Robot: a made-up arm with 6 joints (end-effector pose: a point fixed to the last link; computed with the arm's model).
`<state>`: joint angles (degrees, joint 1 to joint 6).
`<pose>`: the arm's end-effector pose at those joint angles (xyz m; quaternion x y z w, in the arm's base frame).
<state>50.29 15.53 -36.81 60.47 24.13 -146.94</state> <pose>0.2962 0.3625 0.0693 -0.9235 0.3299 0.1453 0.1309</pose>
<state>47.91 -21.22 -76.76 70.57 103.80 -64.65</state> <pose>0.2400 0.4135 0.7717 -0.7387 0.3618 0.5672 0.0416</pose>
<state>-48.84 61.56 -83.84 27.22 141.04 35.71</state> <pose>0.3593 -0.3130 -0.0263 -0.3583 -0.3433 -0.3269 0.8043</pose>
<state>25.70 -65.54 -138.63 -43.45 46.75 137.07</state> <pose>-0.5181 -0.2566 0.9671 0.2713 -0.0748 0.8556 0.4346</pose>
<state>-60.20 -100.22 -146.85 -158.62 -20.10 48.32</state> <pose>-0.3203 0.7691 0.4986 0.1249 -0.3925 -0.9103 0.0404</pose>
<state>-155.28 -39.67 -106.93 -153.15 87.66 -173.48</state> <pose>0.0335 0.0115 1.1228 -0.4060 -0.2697 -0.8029 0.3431</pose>
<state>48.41 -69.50 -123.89 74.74 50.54 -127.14</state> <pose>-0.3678 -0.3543 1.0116 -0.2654 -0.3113 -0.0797 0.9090</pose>
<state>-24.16 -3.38 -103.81 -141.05 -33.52 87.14</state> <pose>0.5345 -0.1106 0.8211 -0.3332 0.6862 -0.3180 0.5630</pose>
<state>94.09 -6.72 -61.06 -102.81 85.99 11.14</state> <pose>0.0107 0.5946 0.5334 -0.5408 0.3440 -0.5406 0.5449</pose>
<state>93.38 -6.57 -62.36 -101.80 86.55 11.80</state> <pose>0.0193 0.5956 0.5447 -0.5319 0.3642 -0.5374 0.5437</pose>
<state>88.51 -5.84 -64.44 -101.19 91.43 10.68</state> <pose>0.0760 0.5916 0.5606 -0.4875 0.4084 -0.5832 0.5054</pose>
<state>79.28 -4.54 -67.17 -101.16 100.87 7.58</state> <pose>0.1784 0.5669 0.5798 -0.4004 0.4689 -0.6697 0.4139</pose>
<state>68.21 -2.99 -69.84 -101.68 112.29 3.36</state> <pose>0.2881 0.5132 0.5968 -0.2895 0.5203 -0.7530 0.2800</pose>
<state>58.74 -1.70 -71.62 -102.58 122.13 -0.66</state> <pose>0.3666 0.4510 0.6067 -0.1911 0.5467 -0.8015 0.1494</pose>
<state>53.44 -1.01 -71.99 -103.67 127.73 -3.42</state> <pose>0.4034 0.4117 0.6073 -0.1369 0.5499 -0.8210 0.0696</pose>
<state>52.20 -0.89 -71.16 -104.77 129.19 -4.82</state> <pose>0.4110 0.4025 0.6006 -0.1276 0.5407 -0.8302 0.0455</pose>
